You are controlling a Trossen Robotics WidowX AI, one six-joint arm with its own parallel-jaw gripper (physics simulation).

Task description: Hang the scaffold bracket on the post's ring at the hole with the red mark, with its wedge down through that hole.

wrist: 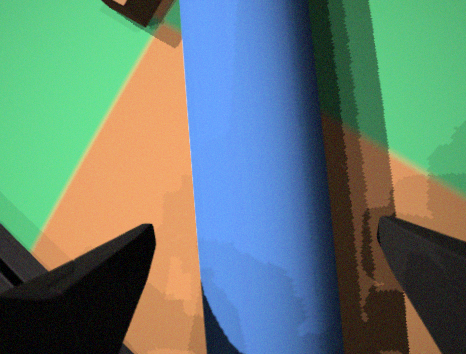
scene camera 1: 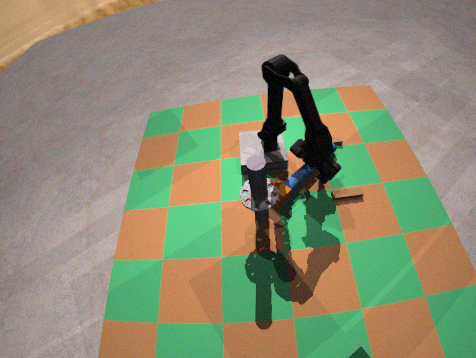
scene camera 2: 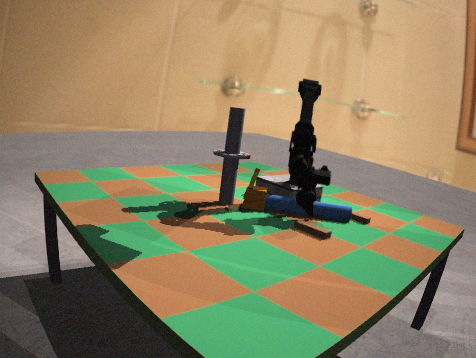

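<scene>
The bracket is a blue tube (scene camera 1: 300, 176) (scene camera 2: 332, 211) (wrist: 255, 125) with an orange head (scene camera 1: 281, 189) (scene camera 2: 254, 199); it lies low over the table. Its thin wedge (scene camera 2: 256, 176) points up beside the post. The grey post (scene camera 1: 258, 186) (scene camera 2: 230, 175) stands upright and carries a pale ring (scene camera 1: 245, 200) (scene camera 2: 218, 153) with holes. The red mark (scene camera 1: 273, 183) (scene camera 2: 248, 157) is on the ring's side nearest the bracket. My gripper (wrist: 265, 230) is open, with one finger on each side of the tube and visible gaps to both; in scene camera 2 it is low at the tube. The fingertips' exact height is unclear.
The arm's grey base (scene camera 1: 250, 145) (scene camera 2: 280, 186) is behind the post. One brown block (scene camera 1: 348, 197) (scene camera 2: 314, 230) lies near the tube, and another (scene camera 1: 339, 144) (scene camera 2: 361, 218) is by its far end. The checkered table (scene camera 1: 192, 282) (scene camera 2: 260, 320) has open edges.
</scene>
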